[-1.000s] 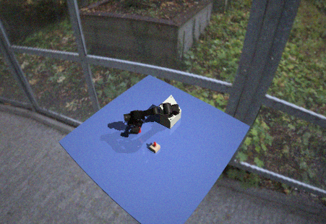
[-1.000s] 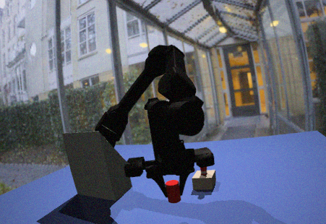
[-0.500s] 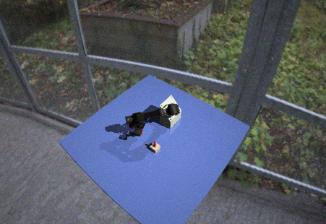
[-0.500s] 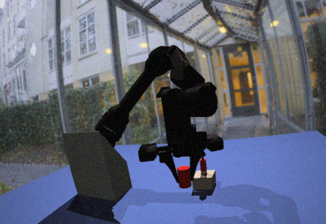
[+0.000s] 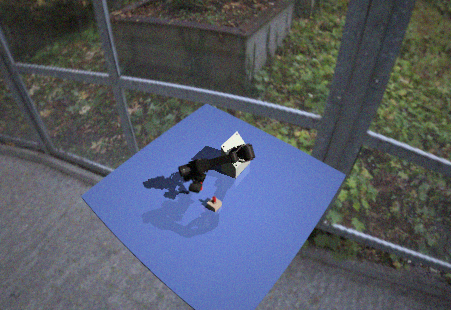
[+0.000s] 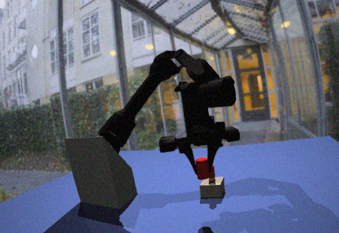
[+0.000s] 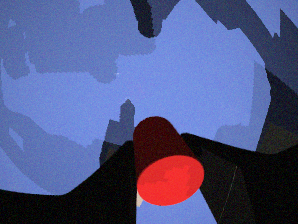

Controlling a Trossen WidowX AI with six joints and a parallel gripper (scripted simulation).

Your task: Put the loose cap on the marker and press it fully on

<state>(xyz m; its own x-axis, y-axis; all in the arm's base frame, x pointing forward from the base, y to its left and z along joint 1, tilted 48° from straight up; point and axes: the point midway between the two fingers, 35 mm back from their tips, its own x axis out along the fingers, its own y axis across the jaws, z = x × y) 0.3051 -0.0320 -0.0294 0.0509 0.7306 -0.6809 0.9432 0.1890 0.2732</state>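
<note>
Right now my gripper tip is 10 cm to the right of the tan holder block and 9 cm above it. Round my gripper tip: red marker cap 1 cm above.
</note>
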